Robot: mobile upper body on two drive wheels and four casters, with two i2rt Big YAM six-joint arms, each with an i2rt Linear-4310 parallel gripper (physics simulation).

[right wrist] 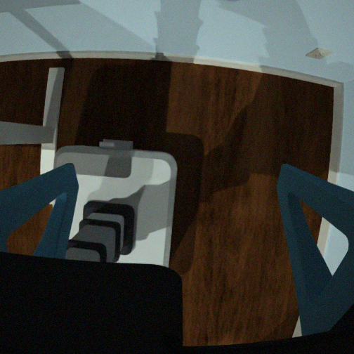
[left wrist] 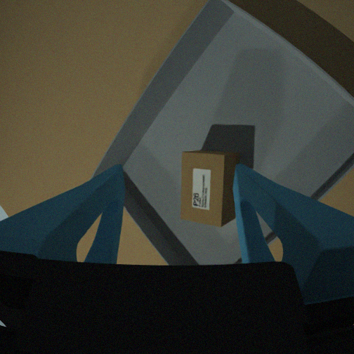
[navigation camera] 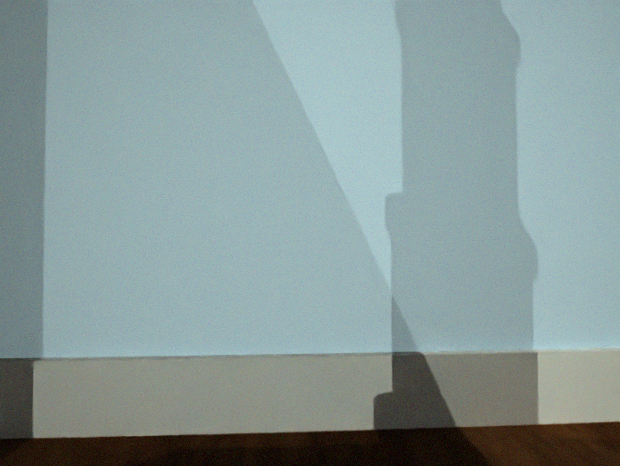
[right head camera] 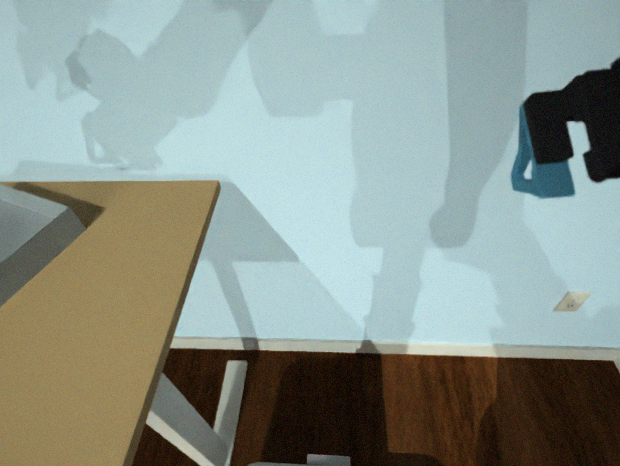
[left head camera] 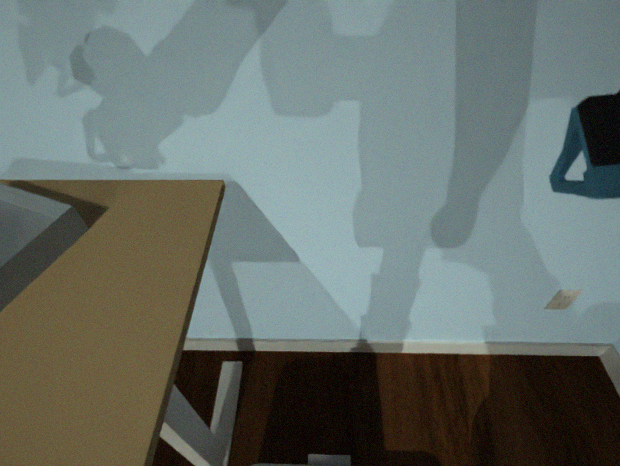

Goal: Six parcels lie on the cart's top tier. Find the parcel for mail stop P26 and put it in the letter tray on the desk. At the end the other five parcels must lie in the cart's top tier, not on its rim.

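Frame: origin at the left arm's base, x ahead, y left, z up, level; metres.
Seen in the pictures: right gripper, between the fingertips: (right head camera: 574, 177) (left head camera: 610, 179).
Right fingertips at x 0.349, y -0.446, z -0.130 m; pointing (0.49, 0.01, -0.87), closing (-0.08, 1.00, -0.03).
Pixels of each thing's top centre, then the offset from my right fingertips to it. "*": a spot on its surface instead. Level surfaces: height alone.
- grey letter tray, a spot on its surface: (left head camera: 45, 250) (right head camera: 42, 249) * dx +0.159, dy +0.741, dz -0.299 m
- desk, height of its surface: dz -0.330 m
- dark wood floor, height of its surface: dz -1.281 m
- outlet, centre of its top: (right head camera: 580, 292) (left head camera: 571, 290) dx +0.438, dy -0.551, dz -0.823 m
The brown parcel (left wrist: 202, 190) with a white label reading P26 sits inside the grey letter tray (left head camera: 45, 250) (right head camera: 40, 255) (left wrist: 175, 75) on the desk (left head camera: 125, 275) (right head camera: 110, 275) (left wrist: 60, 75). My left gripper (left wrist: 178, 175) is above the tray, its fingers partly apart with nothing between them; the parcel shows below, nearer the picture's right finger. My right gripper (right wrist: 177, 174) is wide open and empty, high above the floor. One blue finger of it shows at the right edge in both head views. The cart and the other five parcels do not show.
The desk's white leg (left head camera: 228, 395) (right head camera: 233, 395) (right wrist: 52, 100) stands on the dark wood floor (left head camera: 426, 400) (right wrist: 225, 240). A white base with black blocks (right wrist: 155, 240) lies below my right gripper. The pale blue wall (left head camera: 310, 150) (navigation camera: 175, 200) carries shadows and an outlet (left head camera: 562, 299) (right head camera: 571, 301) (right wrist: 319, 53).
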